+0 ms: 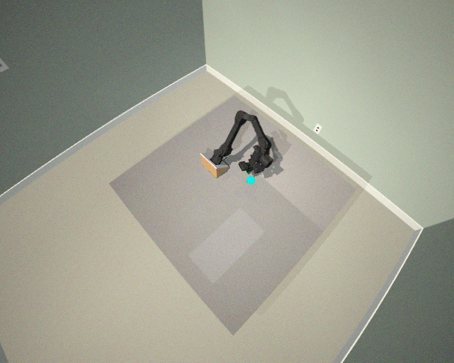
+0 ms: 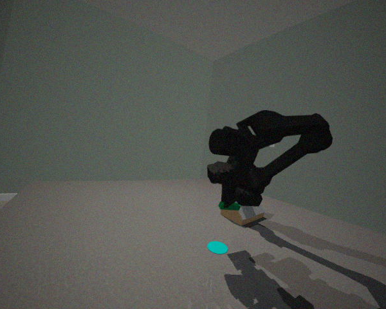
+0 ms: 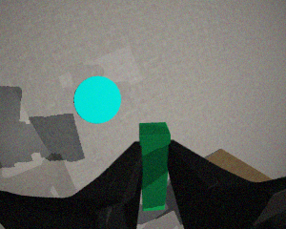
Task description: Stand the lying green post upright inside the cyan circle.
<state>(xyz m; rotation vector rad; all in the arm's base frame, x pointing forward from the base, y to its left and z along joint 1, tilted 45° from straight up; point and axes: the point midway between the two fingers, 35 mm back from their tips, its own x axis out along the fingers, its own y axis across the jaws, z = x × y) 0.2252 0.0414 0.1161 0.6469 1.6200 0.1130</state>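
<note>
Now: gripper tip 2 cm short of the cyan circle, 2 cm to the right of it and 12 cm above it. From my gripper tip the other things lie so: green post 2 cm behind, 1 cm to the left.
</note>
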